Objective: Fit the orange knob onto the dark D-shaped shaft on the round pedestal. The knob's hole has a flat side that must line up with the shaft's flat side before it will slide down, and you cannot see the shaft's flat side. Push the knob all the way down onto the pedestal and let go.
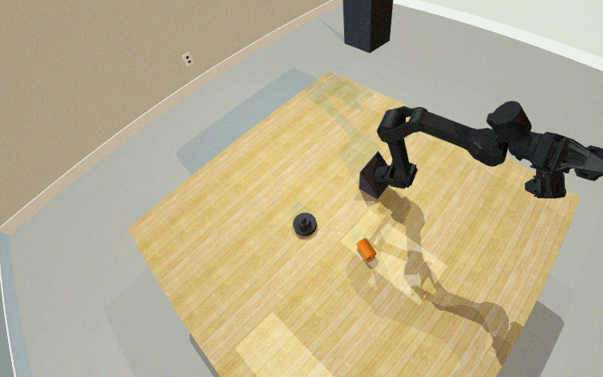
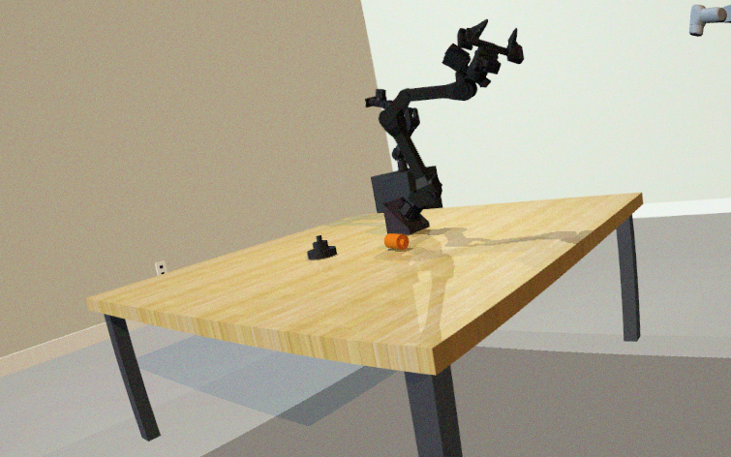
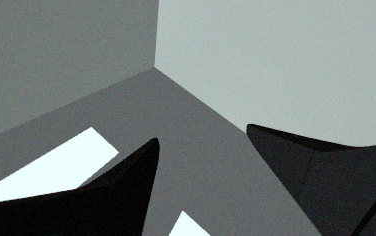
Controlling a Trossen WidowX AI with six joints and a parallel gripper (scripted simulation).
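The orange knob lies 20 cm ahead of my gripper tip, 32 cm to the right of it and 52 cm below it. Round my gripper tip: dark round pedestal 28 cm ahead, 54 cm to the right, 51 cm below.
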